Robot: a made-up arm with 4 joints.
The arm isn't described. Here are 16 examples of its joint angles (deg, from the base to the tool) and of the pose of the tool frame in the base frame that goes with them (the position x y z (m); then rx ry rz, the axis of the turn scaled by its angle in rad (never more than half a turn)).
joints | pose
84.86 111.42 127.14 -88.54 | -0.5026 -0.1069 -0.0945 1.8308 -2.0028 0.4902
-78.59 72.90 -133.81 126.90 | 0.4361 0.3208 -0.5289 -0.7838 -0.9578 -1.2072
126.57 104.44 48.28 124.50 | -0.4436 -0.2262 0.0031 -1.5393 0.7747 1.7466
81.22 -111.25 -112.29 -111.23 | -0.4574 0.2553 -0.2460 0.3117 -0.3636 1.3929
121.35 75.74 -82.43 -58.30 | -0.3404 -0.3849 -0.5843 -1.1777 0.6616 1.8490
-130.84 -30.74 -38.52 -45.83 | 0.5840 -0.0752 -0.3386 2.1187 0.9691 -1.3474
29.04 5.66 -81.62 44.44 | -0.5712 0.2445 -0.4134 -0.1394 0.5382 0.4939
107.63 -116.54 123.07 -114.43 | -0.4475 -0.2130 -0.5664 -1.6924 1.2380 1.2319
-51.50 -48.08 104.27 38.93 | 0.5834 0.0553 -0.6088 -0.7409 -1.5360 -0.6775
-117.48 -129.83 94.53 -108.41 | 0.5348 -0.0359 -0.4740 2.3187 1.4076 -0.7599
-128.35 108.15 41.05 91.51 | 0.2940 -0.4198 0.0306 2.1481 1.0396 -1.2580
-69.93 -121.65 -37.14 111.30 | 0.3907 0.3613 -0.0532 0.5043 0.7211 -1.1463
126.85 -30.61 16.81 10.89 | -0.2952 -0.4248 -0.7110 -0.0562 0.0281 2.2134
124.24 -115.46 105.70 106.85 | -0.3949 -0.2924 -0.6998 1.7502 -0.9259 1.5460
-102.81 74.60 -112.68 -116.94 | 0.5169 0.0587 -0.4397 2.2110 1.7647 -0.4898
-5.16 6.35 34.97 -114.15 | 0.1484 0.4796 -0.5459 0.0572 1.2702 -0.0776
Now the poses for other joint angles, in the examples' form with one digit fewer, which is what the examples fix.
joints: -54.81 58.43 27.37 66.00
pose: 0.638 -0.052 -0.338 -1.237 -2.386 -0.311
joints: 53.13 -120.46 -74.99 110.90
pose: -0.389 0.300 -0.002 -0.680 1.360 0.748
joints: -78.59 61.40 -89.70 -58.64
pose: 0.435 0.328 -0.509 1.026 1.254 -1.083
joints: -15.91 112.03 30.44 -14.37
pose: 0.429 0.388 -0.094 -0.310 -2.218 -0.151
